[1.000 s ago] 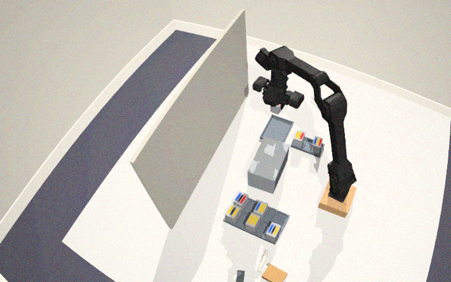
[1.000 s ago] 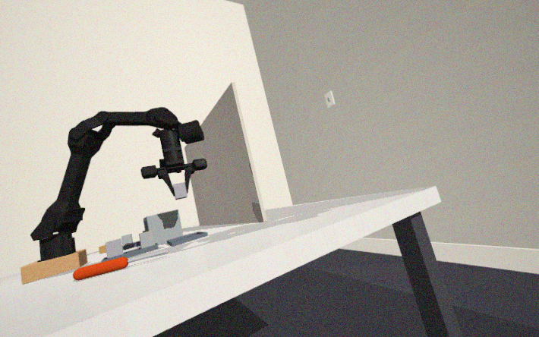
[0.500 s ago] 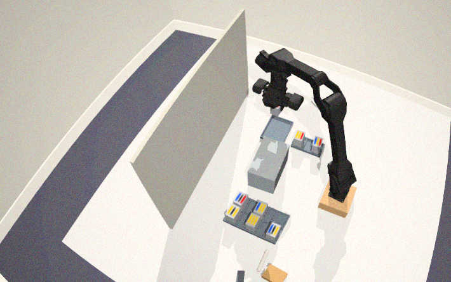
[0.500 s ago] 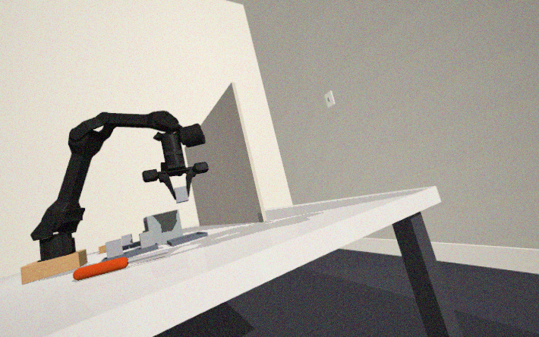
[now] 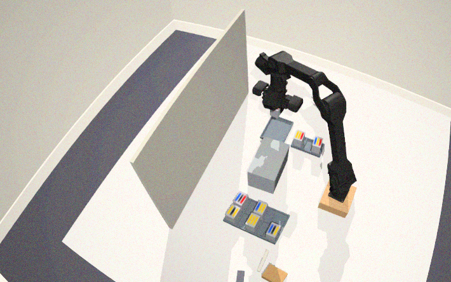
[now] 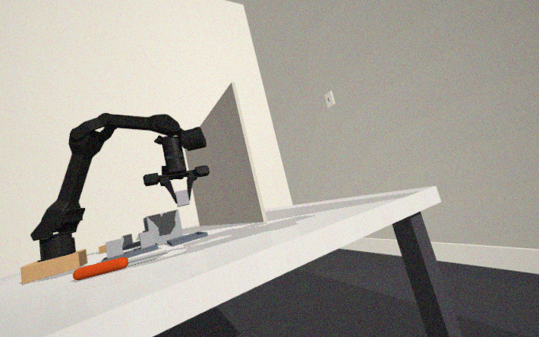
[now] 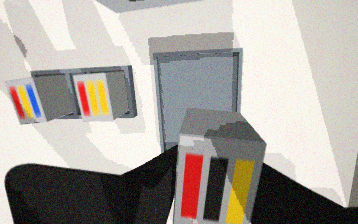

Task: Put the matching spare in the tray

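The blue-grey tray is 110 mm below my gripper tip and 10 mm behind it. The rest, counted from my gripper tip: grey spare 20 mm above; grey mounted unit 200 mm to the left, 80 mm behind, 60 mm below; small rack 150 mm behind, 110 mm below, 10 mm to the left.
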